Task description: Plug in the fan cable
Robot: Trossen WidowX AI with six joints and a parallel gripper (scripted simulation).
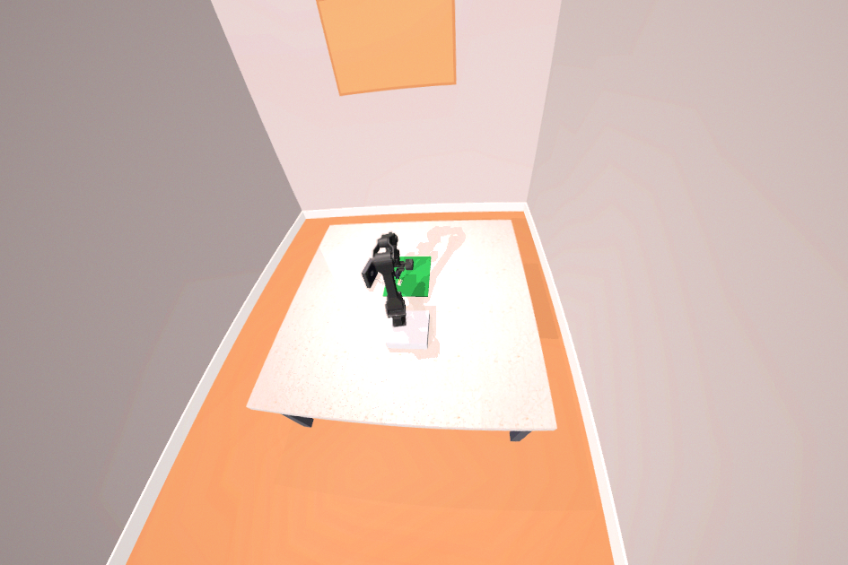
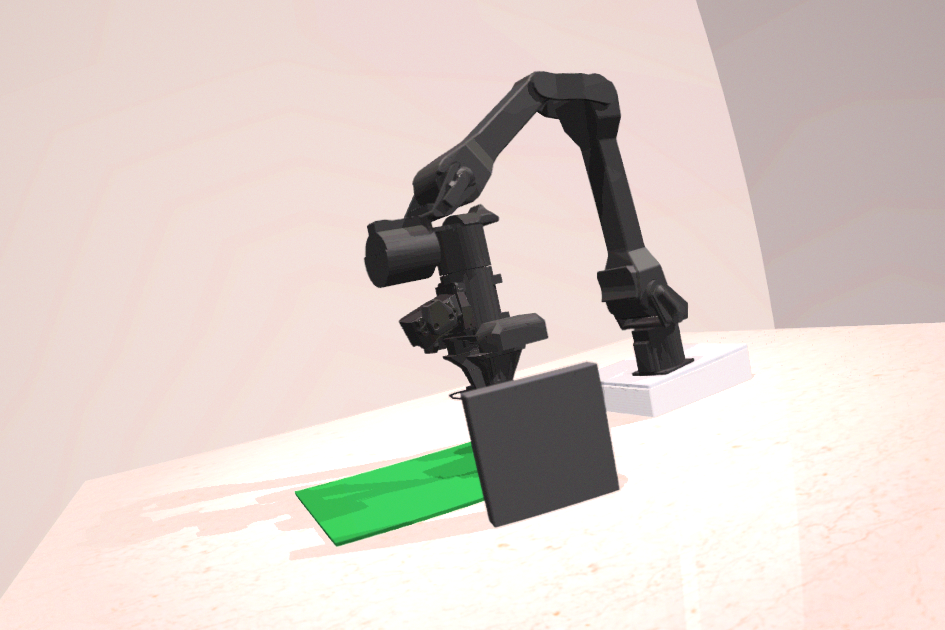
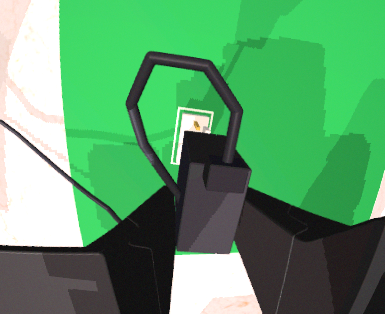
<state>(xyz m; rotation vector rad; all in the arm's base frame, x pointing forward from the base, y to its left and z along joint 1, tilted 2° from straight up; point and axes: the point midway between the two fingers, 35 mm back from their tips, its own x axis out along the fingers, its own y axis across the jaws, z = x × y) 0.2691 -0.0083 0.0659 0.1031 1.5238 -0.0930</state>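
The white four-pin header lies 7 cm below my gripper tip and 1 cm ahead of it. From my gripper tip the other things lie so: dark square fan: 14 cm to the left, 6 cm ahead, 1 cm below; then dark fan plug: 1 cm ahead, 1 cm above; then green board: 8 cm below, 6 cm ahead, 5 cm to the right.
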